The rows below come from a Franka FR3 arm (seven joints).
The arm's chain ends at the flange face. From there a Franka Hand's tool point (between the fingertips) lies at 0.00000 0.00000 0.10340 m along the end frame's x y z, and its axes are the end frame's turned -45 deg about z.
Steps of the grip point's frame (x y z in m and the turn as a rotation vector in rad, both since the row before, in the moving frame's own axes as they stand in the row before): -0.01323 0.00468 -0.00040 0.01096 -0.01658 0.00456; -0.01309 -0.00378 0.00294 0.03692 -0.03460 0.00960; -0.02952 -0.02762 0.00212 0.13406 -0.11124 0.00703; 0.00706 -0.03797 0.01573 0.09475 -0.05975 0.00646; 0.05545 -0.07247 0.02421 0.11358 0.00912 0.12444
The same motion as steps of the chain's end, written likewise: -0.00403 0.01226 -0.00038 -0.00397 -0.01947 0.00456; -0.00670 0.00678 0.00307 0.00164 -0.05057 0.00960; -0.02257 0.00307 0.00368 0.01614 -0.17345 0.00703; -0.01059 -0.02925 0.01638 0.02475 -0.10925 0.00646; -0.00499 -0.08105 0.02488 0.08676 -0.07386 0.12444
